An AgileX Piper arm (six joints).
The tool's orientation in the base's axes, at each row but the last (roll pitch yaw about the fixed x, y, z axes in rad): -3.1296, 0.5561, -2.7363; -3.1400, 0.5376, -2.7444; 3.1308, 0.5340, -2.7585; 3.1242, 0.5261, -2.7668; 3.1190, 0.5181, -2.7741; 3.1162, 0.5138, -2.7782; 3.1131, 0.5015, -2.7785; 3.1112, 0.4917, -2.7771; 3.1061, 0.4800, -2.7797; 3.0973, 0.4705, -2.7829; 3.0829, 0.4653, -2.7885; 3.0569, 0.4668, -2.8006; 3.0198, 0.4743, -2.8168
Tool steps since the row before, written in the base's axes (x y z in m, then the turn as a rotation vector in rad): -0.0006, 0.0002, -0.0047, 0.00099, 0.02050, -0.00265; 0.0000, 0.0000, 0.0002, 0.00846, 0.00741, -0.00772; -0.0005, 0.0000, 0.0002, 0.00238, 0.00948, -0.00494; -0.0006, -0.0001, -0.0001, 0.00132, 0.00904, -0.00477; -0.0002, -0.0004, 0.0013, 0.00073, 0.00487, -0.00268; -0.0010, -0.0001, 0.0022, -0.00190, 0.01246, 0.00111; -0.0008, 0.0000, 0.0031, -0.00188, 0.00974, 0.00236; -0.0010, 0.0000, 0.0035, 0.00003, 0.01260, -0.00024; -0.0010, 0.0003, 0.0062, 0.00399, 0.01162, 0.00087; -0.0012, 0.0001, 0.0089, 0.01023, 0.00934, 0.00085; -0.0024, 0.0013, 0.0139, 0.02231, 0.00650, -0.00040; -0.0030, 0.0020, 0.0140, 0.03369, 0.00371, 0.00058; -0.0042, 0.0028, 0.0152, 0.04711, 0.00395, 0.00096
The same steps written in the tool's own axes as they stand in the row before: 0.0029, 0.0005, 0.0037, -0.00624, 0.01853, 0.00678; -0.0001, 0.0000, -0.0002, -0.00521, 0.00358, 0.01209; 0.0003, 0.0002, -0.0004, -0.00244, 0.00783, 0.00726; 0.0006, 0.0001, -0.0002, -0.00153, 0.00782, 0.00654; -0.0004, -0.0003, -0.0013, -0.00078, 0.00420, 0.00363; -0.0002, 0.0003, -0.0024, -0.00286, 0.01231, 0.00065; -0.0008, 0.0004, -0.0031, -0.00263, 0.00980, -0.00097; -0.0008, 0.0005, -0.0035, -0.00387, 0.01168, 0.00270; -0.0021, 0.0008, -0.0059, -0.00736, 0.00935, 0.00318; -0.0031, 0.0009, -0.0084, -0.01185, 0.00492, 0.00529; -0.0046, 0.0028, -0.0131, -0.02054, -0.00224, 0.01065; -0.0044, 0.0040, -0.0132, -0.02972, -0.00895, 0.01362; -0.0042, 0.0058, -0.0143, -0.04128, -0.01365, 0.01859
